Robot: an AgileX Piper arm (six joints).
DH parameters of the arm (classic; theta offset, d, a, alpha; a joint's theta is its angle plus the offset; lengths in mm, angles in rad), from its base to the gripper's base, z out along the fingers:
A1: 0 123 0 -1.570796
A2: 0.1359 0 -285 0
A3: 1.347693 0 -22 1.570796
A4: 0 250.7 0 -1.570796
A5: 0 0 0 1.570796
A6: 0 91 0 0
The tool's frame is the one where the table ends.
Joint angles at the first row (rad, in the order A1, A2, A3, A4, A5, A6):
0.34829, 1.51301, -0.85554, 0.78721, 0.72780, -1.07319
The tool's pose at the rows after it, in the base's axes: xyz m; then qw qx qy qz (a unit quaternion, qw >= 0):
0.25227 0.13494 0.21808 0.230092 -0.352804 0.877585 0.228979
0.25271 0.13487 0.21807 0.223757 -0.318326 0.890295 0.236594
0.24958 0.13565 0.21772 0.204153 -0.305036 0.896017 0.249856
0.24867 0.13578 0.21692 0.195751 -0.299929 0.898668 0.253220
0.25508 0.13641 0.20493 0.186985 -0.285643 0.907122 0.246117
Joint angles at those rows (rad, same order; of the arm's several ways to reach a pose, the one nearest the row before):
0.34829, 1.51300, -0.85371, 0.79858, 0.67505, -0.97399
0.34829, 1.51301, -0.85313, 0.80088, 0.66905, -0.90015
0.34830, 1.51300, -0.85313, 0.80087, 0.70469, -0.85760
0.34827, 1.51502, -0.85312, 0.79715, 0.71673, -0.83941
0.34830, 1.55819, -0.85313, 0.79714, 0.68451, -0.82688

